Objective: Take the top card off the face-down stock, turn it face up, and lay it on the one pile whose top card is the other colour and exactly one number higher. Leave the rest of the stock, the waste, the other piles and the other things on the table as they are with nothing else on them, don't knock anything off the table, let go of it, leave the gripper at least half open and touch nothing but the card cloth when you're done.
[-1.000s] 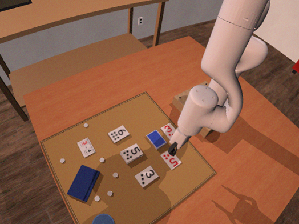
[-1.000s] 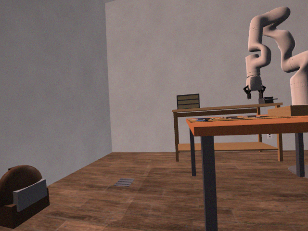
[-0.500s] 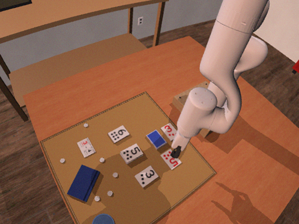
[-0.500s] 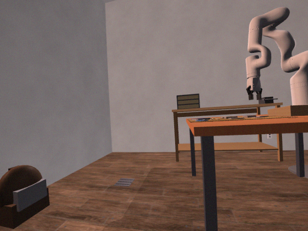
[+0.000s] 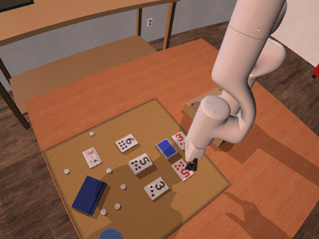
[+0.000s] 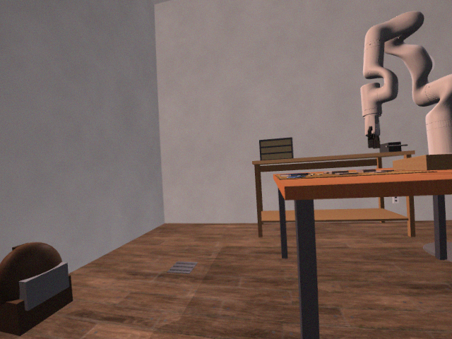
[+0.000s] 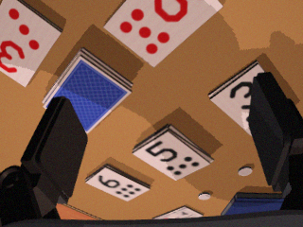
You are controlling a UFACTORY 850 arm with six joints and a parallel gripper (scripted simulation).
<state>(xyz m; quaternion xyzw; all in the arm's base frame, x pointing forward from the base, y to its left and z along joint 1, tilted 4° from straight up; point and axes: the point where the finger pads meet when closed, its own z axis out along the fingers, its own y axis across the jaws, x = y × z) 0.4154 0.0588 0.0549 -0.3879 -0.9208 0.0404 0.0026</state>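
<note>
My hand is 130 mm above the red 5 card. Round my hand: red 3 card: 110 mm behind, 100 mm to the right, 130 mm below; then black 5 card: 120 mm ahead, 140 mm to the right, 120 mm below; then black 3 card: 140 mm ahead, 20 mm to the right, 130 mm below.
</note>
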